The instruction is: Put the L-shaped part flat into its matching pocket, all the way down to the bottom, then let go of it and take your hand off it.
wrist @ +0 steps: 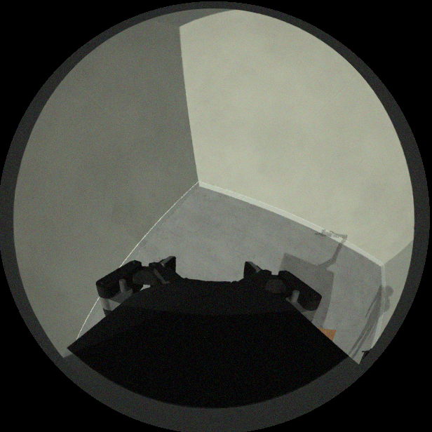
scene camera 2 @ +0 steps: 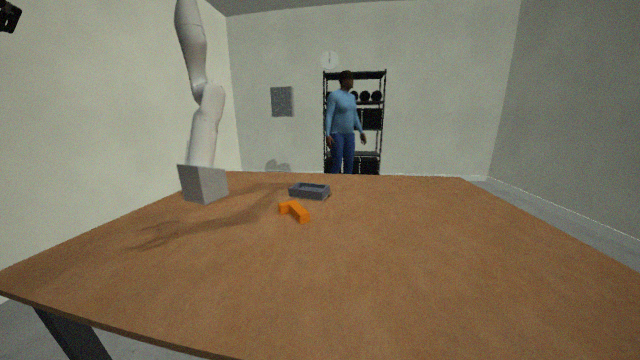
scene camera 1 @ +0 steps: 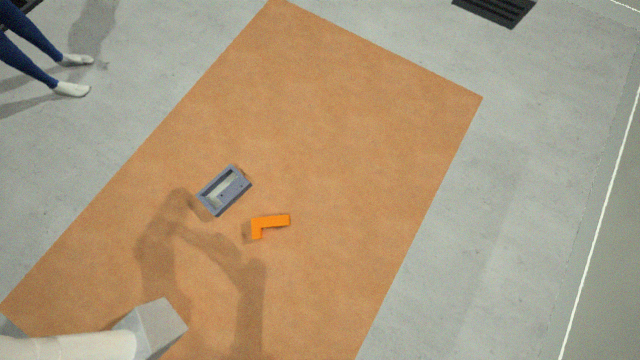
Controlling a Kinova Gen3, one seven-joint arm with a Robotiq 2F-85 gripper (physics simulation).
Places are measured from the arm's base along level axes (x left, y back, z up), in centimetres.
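Pixels of known places: arm's base at its link origin: (scene camera 2: 200, 166) (scene camera 1: 117, 354).
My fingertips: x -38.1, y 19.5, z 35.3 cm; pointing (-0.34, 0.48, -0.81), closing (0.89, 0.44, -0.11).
For each thing: its top centre in the pictures, then the offset to it from my fingertips.
- orange L-shaped part at its top centre: (scene camera 1: 270, 226) (scene camera 2: 292, 207) dx +26.1, dy -58.7, dz -45.1 cm
- blue-grey holder at its top centre: (scene camera 1: 222, 188) (scene camera 2: 309, 186) dx +44.5, dy -61.0, dz -44.4 cm
The orange L-shaped part (scene camera 1: 272, 221) (scene camera 2: 299, 213) lies flat on the table, outside the holder and a short way from it. The blue-grey holder (scene camera 1: 233, 191) (scene camera 2: 307, 193) sits on the table with its open side up. Its L-shaped pocket (scene camera 1: 218, 189) has a pale floor and is empty. My gripper (wrist: 209, 267) is open with nothing between its fingers, in the wrist view. It points at the floor and walls, away from the part and holder. It does not show in either scene view.
A grey block (scene camera 1: 162, 325) (scene camera 2: 202, 184) stands at the table's edge (scene camera 2: 115, 330), with the white arm (scene camera 1: 80, 345) (scene camera 2: 202, 135) rising from it. The arm's shadow falls near the holder and part. A person (scene camera 2: 343, 115) stands beyond the table before a black shelf rack (scene camera 2: 355, 75).
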